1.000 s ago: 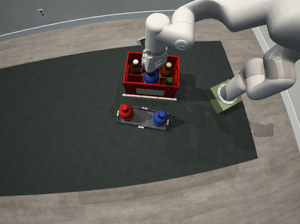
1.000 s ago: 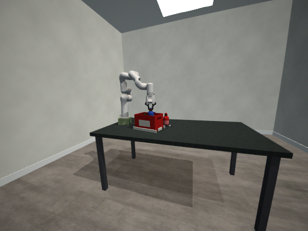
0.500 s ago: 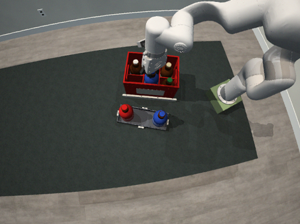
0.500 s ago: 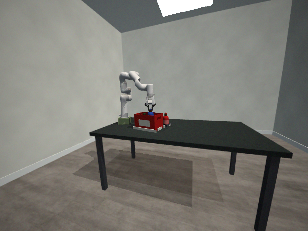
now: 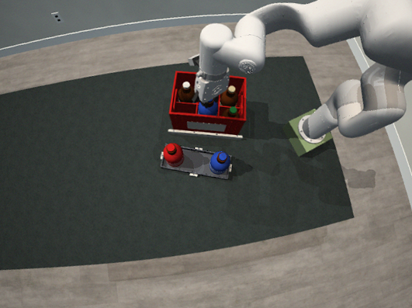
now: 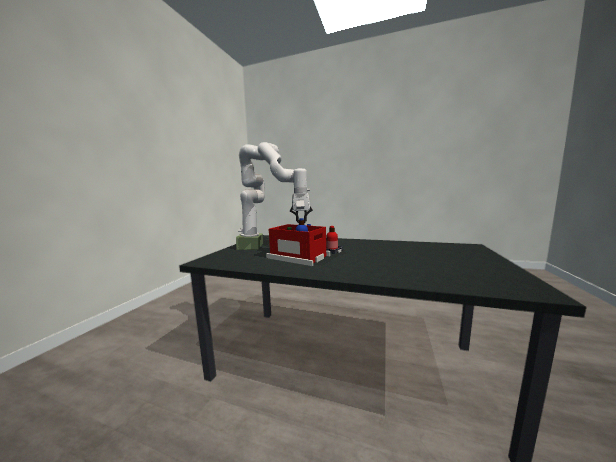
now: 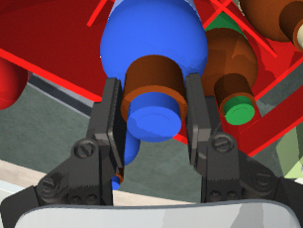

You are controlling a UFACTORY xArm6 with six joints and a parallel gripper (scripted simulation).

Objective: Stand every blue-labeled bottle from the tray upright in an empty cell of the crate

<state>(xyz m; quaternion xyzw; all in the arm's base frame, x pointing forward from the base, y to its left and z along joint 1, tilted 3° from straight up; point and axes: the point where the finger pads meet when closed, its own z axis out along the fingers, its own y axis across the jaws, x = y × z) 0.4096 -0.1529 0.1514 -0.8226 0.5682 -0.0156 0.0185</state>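
Right now my hand is 13 cm above the crate, 4 cm to the left of it and 1 cm past it. The rest, counted from my hand: grey tray (21 cm below, 15 cm to the left, 8 cm ahead); then red-labeled bottle (16 cm ahead, 13 cm below, 12 cm to the left).
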